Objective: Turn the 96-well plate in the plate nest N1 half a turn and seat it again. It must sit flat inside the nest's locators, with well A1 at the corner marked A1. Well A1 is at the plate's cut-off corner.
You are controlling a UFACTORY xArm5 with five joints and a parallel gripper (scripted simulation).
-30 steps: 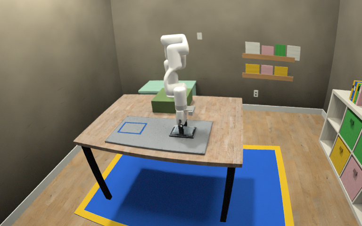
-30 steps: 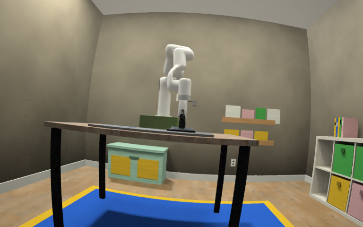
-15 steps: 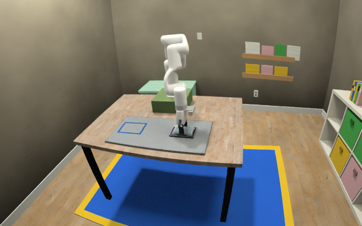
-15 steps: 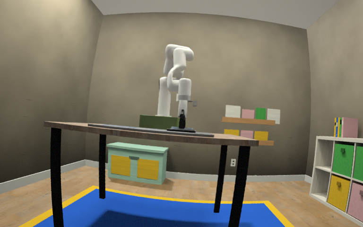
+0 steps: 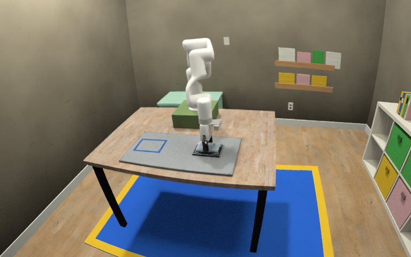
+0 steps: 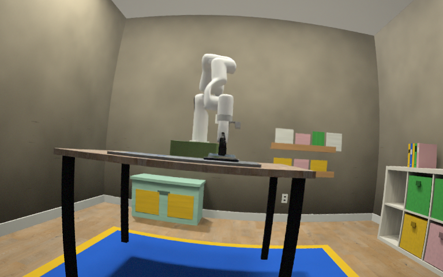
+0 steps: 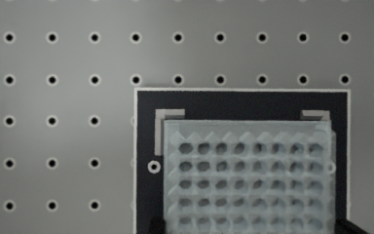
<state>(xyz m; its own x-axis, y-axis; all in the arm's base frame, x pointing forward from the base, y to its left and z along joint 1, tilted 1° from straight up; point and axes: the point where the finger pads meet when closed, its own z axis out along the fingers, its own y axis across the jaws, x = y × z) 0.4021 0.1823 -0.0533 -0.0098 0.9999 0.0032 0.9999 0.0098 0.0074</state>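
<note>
My hand is 3 cm above the black plate nest N1. Also, from my hand: 96-well plate: 1 cm below.
</note>
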